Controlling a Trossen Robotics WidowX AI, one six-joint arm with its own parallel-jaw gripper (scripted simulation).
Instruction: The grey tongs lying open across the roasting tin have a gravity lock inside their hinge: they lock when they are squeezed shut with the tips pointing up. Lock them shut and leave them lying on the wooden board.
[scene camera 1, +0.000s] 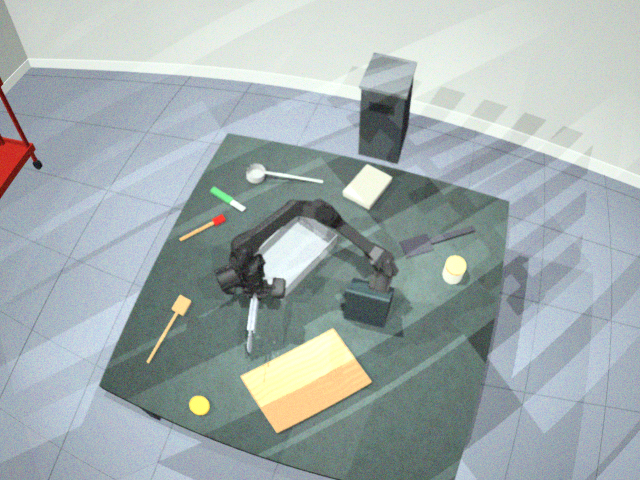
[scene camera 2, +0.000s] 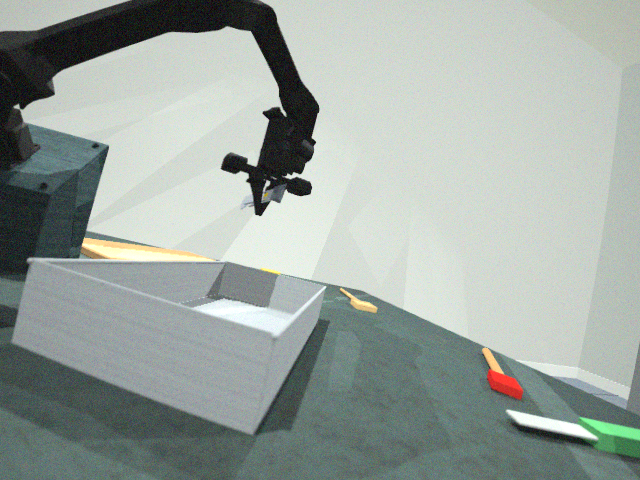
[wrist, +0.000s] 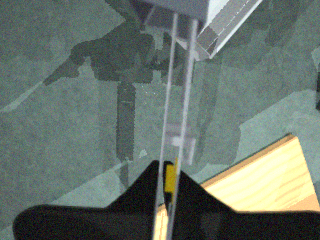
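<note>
Block (scene camera 1: 369, 184), gripper (scene camera 1: 257, 299). Red-tipped stick (scene camera 2: 497, 380), the gripper (scene camera 2: 258, 215). The block is out of frame in scene camera 2. The gripper (wrist: 160, 166). The block is out of frame in the wrist view.
</note>
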